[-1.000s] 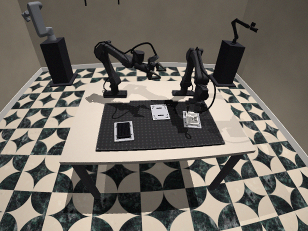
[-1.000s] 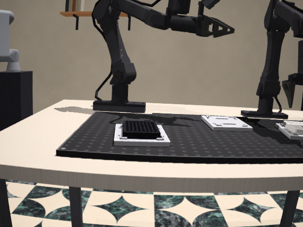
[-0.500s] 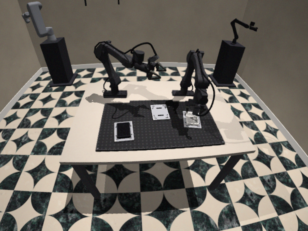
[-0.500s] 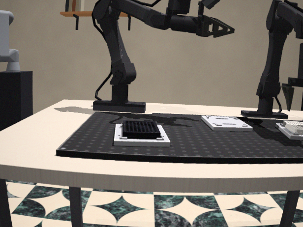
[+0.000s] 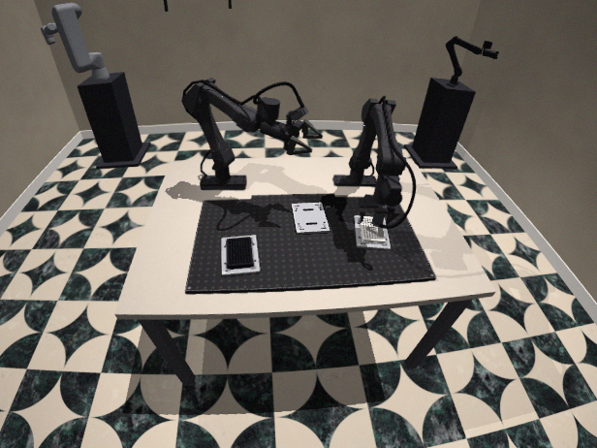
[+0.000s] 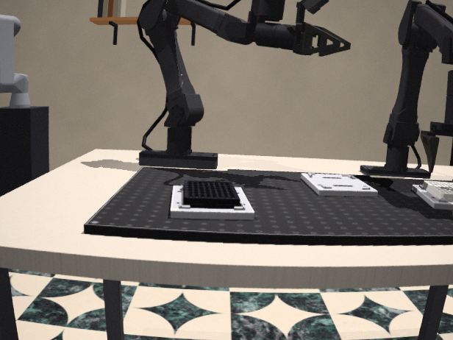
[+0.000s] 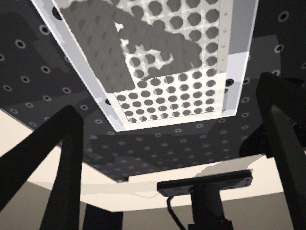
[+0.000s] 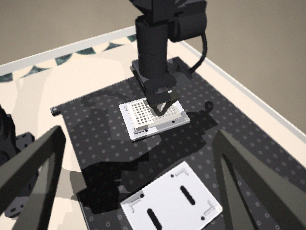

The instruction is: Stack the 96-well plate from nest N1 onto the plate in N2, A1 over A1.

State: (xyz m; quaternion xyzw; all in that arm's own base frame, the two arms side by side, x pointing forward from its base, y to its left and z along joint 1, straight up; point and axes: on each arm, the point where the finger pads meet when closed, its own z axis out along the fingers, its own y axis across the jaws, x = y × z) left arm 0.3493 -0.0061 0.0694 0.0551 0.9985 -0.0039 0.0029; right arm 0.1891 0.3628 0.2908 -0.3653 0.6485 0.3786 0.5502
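Now: the white 96-well plate 40 mm below my left hand. Also, from my left hand: black 96-well plate (80 mm ahead, 480 mm to the right, 40 mm below).
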